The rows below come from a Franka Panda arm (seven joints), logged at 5 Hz.
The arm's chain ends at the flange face. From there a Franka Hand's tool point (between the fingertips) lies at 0.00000 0.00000 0.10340 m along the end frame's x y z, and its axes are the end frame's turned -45 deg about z.
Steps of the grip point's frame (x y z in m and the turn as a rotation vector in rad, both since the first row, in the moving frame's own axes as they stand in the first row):
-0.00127, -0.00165, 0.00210, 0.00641, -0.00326, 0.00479
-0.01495, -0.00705, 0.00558, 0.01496, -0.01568, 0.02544
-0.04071, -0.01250, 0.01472, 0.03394, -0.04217, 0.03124
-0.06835, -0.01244, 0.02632, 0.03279, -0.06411, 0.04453
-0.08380, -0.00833, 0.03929, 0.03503, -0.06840, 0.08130
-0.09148, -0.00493, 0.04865, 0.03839, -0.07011, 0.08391
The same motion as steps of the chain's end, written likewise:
-0.00136, -0.00004, 0.00210, 0.00223, -0.00684, 0.00479
-0.01332, 0.00556, 0.00560, -0.00051, -0.02167, 0.02544
-0.03205, 0.01943, 0.01487, -0.00582, -0.05382, 0.03124
-0.05000, 0.03740, 0.02659, -0.02215, -0.06852, 0.04453
-0.05750, 0.05124, 0.03960, -0.02360, -0.07314, 0.08130
-0.06016, 0.05922, 0.04898, -0.02243, -0.07672, 0.08391

